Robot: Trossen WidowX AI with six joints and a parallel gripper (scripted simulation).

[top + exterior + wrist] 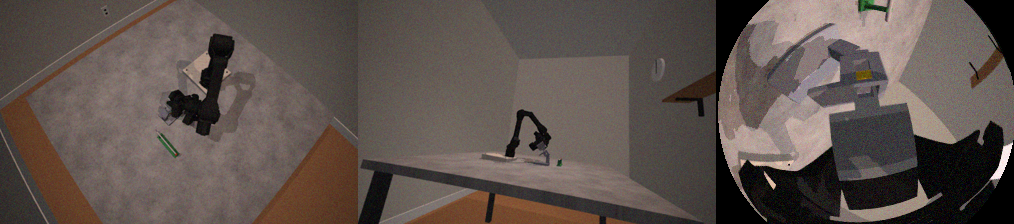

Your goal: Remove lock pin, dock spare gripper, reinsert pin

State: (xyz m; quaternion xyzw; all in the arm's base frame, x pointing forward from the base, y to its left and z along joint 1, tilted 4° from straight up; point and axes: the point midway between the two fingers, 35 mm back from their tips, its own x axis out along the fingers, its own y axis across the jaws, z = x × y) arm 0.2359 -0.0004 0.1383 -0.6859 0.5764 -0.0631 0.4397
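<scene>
The green holder is 14 cm ahead of my gripper tip, 12 cm to the left of it and 11 cm below it. Also, from my gripper tip: spare gripper: 1 cm to the left; grey mount: 8 cm below, 3 cm ahead, 1 cm to the left.
</scene>
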